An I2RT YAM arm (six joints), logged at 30 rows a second.
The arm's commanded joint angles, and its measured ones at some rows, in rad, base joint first. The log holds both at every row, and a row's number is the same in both.
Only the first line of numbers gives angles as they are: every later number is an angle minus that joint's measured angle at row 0.
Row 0, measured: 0.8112, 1.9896, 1.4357, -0.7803, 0.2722, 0.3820
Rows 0 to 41, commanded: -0.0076, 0.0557, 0.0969, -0.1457, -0.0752, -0.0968; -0.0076, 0.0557, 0.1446, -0.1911, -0.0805, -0.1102; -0.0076, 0.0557, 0.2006, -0.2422, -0.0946, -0.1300; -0.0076, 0.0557, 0.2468, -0.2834, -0.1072, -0.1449; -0.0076, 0.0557, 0.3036, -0.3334, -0.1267, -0.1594; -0.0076, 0.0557, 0.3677, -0.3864, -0.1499, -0.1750; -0.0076, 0.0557, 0.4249, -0.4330, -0.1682, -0.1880; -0.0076, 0.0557, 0.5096, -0.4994, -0.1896, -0.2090; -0.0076, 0.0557, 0.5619, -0.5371, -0.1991, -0.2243; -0.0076, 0.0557, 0.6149, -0.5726, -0.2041, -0.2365; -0.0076, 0.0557, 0.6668, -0.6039, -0.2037, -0.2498; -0.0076, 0.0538, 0.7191, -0.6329, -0.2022, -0.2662; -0.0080, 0.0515, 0.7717, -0.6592, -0.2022, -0.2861; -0.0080, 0.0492, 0.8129, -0.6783, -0.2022, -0.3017; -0.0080, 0.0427, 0.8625, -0.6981, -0.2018, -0.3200; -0.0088, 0.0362, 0.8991, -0.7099, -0.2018, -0.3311; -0.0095, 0.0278, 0.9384, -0.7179, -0.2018, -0.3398; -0.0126, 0.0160, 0.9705, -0.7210, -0.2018, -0.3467; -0.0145, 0.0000, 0.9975, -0.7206, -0.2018, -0.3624; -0.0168, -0.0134, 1.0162, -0.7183, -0.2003, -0.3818; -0.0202, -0.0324, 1.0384, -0.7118, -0.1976, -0.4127; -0.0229, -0.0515, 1.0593, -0.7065, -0.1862, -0.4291; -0.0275, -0.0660, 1.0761, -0.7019, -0.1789, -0.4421; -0.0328, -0.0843, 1.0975, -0.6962, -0.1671, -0.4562; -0.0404, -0.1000, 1.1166, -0.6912, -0.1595, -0.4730; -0.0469, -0.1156, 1.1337, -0.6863, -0.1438, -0.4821; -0.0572, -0.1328, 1.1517, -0.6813, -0.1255, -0.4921; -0.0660, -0.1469, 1.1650, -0.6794, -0.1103, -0.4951; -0.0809, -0.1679, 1.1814, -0.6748, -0.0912, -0.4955; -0.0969, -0.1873, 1.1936, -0.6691, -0.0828, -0.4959; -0.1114, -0.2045, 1.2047, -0.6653, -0.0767, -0.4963; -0.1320, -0.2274, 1.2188, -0.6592, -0.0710, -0.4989; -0.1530, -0.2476, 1.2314, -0.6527, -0.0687, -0.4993; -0.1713, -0.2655, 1.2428, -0.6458, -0.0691, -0.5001; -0.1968, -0.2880, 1.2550, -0.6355, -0.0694, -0.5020; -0.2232, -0.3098, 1.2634, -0.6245, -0.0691, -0.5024; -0.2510, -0.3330, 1.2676, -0.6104, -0.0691, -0.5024; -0.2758, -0.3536, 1.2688, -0.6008, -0.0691, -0.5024; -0.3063, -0.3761, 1.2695, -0.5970, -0.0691, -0.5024; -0.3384, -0.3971, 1.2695, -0.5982, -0.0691, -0.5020; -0.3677, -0.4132, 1.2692, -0.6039, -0.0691, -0.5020; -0.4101, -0.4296, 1.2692, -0.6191, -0.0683, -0.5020
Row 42, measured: -0.3387, -0.3540, 1.2310, -0.6237, -0.0954, -0.4753
